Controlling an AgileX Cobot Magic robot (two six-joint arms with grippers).
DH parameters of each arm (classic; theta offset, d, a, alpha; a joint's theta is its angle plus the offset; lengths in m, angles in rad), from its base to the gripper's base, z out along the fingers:
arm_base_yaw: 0 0.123 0 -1.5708
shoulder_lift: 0.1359 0 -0.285 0
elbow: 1.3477 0 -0.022 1.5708
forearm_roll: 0 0.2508 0 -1.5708
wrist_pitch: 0 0 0.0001 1.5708
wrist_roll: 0 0.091 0 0
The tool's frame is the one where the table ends.
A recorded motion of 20 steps. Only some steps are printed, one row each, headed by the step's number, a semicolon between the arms.
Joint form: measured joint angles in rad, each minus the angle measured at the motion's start. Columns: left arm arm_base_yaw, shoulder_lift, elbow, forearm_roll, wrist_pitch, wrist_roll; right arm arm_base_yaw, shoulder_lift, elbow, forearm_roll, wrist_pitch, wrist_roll.
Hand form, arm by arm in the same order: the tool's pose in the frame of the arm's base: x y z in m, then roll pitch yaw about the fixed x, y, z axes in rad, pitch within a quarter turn. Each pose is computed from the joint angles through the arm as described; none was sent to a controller.
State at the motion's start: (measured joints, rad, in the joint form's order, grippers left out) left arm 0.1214 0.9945 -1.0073 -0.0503 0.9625 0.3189; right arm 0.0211 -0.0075 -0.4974 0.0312 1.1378 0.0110
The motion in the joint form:
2: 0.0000 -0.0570 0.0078 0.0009 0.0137 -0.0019; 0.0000 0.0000 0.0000 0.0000 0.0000 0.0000
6: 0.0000 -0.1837 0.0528 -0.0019 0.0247 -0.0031; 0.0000 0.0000 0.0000 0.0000 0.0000 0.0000
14: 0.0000 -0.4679 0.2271 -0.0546 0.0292 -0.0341; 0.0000 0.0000 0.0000 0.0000 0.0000 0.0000
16: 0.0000 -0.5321 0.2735 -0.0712 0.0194 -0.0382; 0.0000 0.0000 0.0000 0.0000 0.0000 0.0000
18: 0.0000 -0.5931 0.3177 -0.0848 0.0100 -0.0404; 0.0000 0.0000 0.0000 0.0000 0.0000 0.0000
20: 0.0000 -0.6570 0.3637 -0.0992 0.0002 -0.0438; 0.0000 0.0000 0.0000 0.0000 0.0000 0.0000
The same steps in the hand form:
2: 0.1695 0.0169 0.3656 2.9215 0.7181 2.8748; -0.0092 0.0024 0.2704 3.0737 1.0241 3.1164
6: 0.1381 0.0129 0.3707 2.8882 0.7845 2.8519; -0.0092 0.0024 0.2704 3.0737 1.0241 3.1164
14: 0.0769 0.0013 0.3480 2.9319 0.9084 2.8895; -0.0092 0.0024 0.2704 3.0737 1.0241 3.1164
16: 0.0659 -0.0012 0.3395 2.9455 0.9406 2.8981; -0.0092 0.0024 0.2704 3.0737 1.0241 3.1164
18: 0.0562 -0.0034 0.3307 2.9537 0.9701 2.9023; -0.0092 0.0024 0.2704 3.0737 1.0241 3.1164
20: 0.0468 -0.0055 0.3210 2.9649 1.0015 2.9093; -0.0092 0.0024 0.2704 3.0737 1.0241 3.1164

